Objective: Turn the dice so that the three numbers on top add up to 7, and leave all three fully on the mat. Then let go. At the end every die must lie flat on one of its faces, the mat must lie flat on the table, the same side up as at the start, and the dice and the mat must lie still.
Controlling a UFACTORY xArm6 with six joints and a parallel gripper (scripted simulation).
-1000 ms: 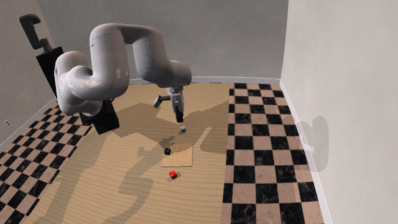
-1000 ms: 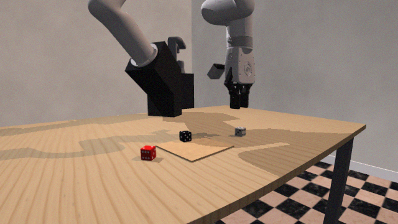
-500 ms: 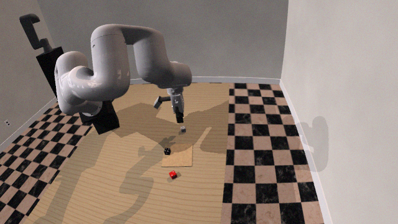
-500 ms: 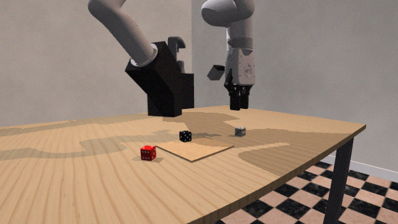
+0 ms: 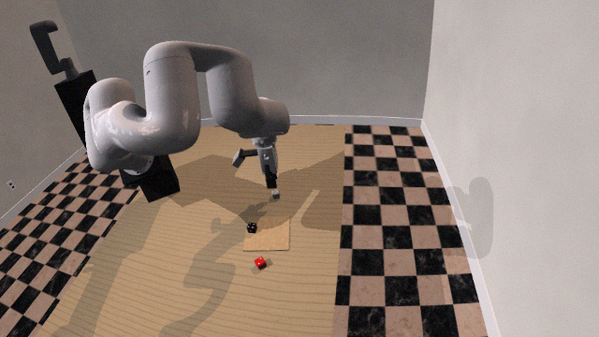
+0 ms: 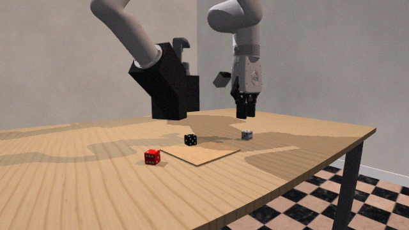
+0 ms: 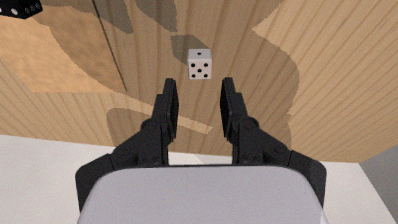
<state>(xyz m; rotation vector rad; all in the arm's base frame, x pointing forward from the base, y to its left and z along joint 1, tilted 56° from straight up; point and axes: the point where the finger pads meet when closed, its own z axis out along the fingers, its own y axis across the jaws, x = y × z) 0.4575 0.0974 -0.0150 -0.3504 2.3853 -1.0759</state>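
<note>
Right now my hand is 7 cm above the white die. The rest, counted from my hand: tan mat (2 cm behind, 17 cm to the right, 8 cm below); then red die (3 cm behind, 29 cm to the right, 7 cm below); then black die (6 cm behind, 16 cm to the right, 7 cm below).
</note>
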